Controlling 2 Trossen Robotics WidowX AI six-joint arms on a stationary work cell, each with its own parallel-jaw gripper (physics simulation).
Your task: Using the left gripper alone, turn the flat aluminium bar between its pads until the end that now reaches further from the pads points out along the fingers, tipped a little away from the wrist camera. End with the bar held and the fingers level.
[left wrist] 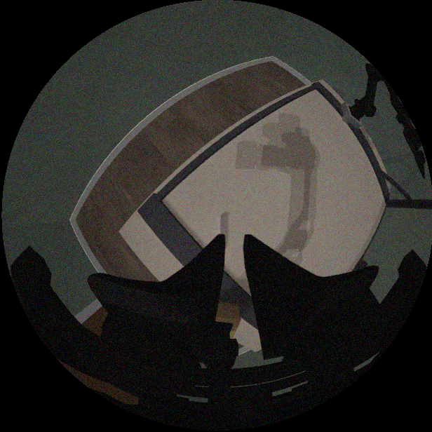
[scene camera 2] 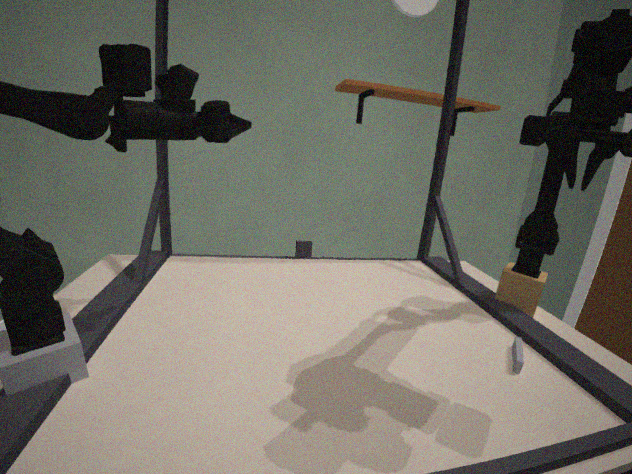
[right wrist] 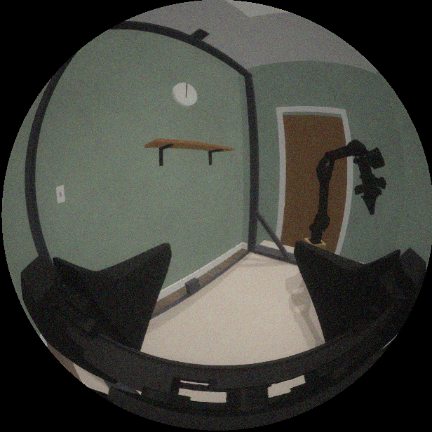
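Where they show: left gripper, between the fingertips: (scene camera 2: 577, 189); right gripper, between the fingertips: (scene camera 2: 236, 125); left arm's base, origin of its link: (scene camera 2: 526, 271); right arm's base, origin of its link: (scene camera 2: 37, 337).
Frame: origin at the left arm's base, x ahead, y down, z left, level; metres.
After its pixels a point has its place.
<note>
The flat aluminium bar (scene camera 2: 517, 355) @[x 0.292, y 0.077, z 0.047 m] rests on the table top at the right, just inside the dark frame rail, and no gripper holds it. In the left wrist view it is a thin grey sliver (left wrist: 224, 224) on the table far below the fingertips. My left gripper (left wrist: 233, 238) is shut to a narrow gap with nothing between its pads; it hangs high and points down, as the right wrist view shows (right wrist: 370, 199). In the scene view only the left arm's lower part (scene camera 2: 537, 221) @[x 0.053, y -0.141, z -0.003 m] is visible. My right gripper (scene camera 2: 241, 124) @[x 0.559, y -0.281, z -0.467 m] (right wrist: 231, 245) is open and empty, held high at the left.
The left arm stands on a tan block (scene camera 2: 521, 288) @[x 0.050, y 0.031, z 0.004 m] outside the right rail. Dark frame posts (scene camera 2: 443, 141) @[x -0.100, y -0.311, z -0.325 m] and rails (scene camera 2: 502, 310) @[x 0.105, y 0.082, z -0.018 m] border the table. A wooden shelf (scene camera 2: 415, 95) hangs on the back wall. A small dark block (scene camera 2: 303, 248) @[x 0.228, y 0.065, z -0.590 m] sits at the table's far edge.
</note>
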